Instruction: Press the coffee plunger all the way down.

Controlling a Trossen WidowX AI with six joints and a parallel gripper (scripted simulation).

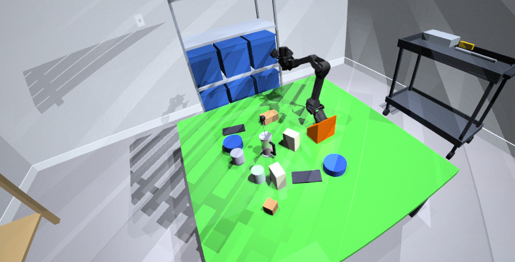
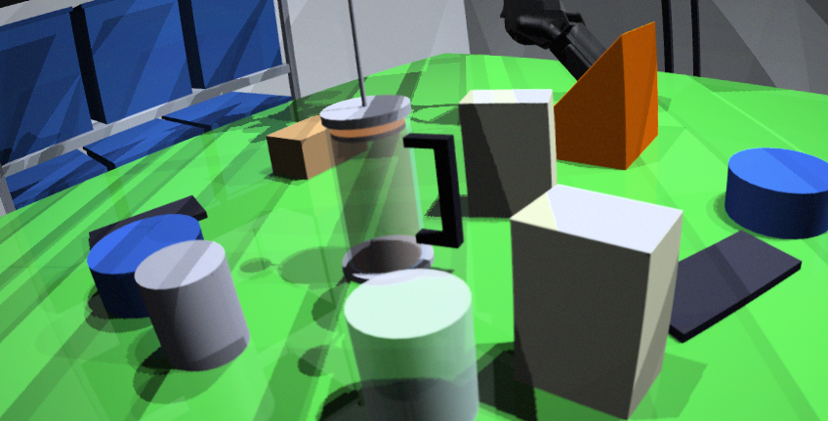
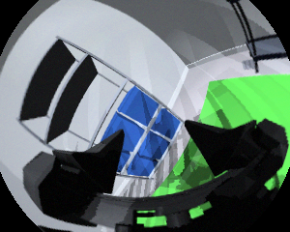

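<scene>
Now: the coffee press 410 mm ahead of my gripper tip, 510 mm to the left of it and 190 mm below it. Round my gripper tip: grey cylinder 580 mm ahead, 460 mm to the left, 280 mm below; then brown box 260 mm ahead, 230 mm to the left, 290 mm below; then pale cylinder 540 mm ahead, 640 mm to the left, 270 mm below.
</scene>
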